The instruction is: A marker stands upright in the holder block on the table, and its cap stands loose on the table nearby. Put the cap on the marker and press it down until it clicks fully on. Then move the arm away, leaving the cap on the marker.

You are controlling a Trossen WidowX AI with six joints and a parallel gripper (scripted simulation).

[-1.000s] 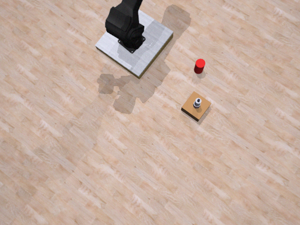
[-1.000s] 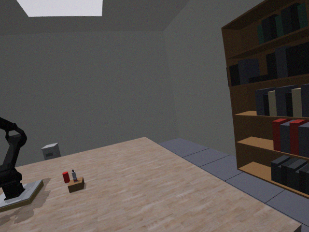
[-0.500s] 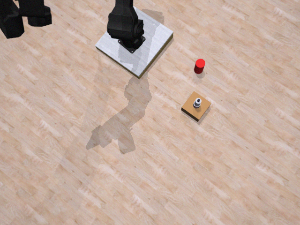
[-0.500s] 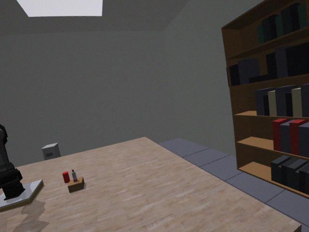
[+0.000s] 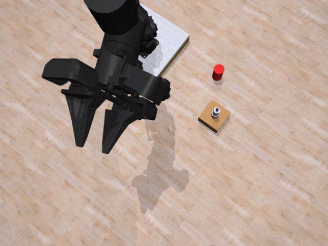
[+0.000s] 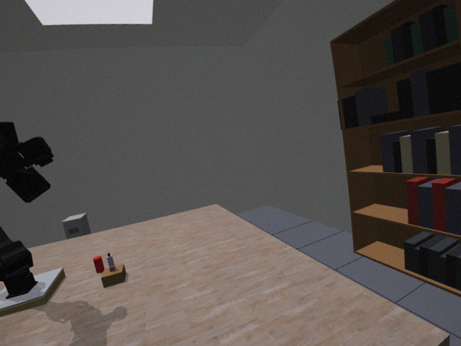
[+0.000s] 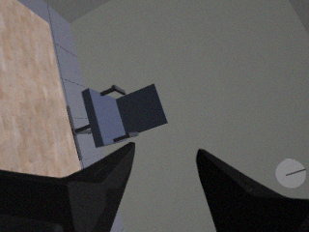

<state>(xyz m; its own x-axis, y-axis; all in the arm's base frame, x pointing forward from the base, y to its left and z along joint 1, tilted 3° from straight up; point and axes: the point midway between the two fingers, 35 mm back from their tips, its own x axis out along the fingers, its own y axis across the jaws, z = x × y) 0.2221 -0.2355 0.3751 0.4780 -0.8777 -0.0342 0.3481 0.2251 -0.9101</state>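
Now: gripper tip 1 cm past the red cap, 35 cm to the right of it and 37 cm above it. Round my gripper tip: holder block: 7 cm ahead, 25 cm to the left, 38 cm below.
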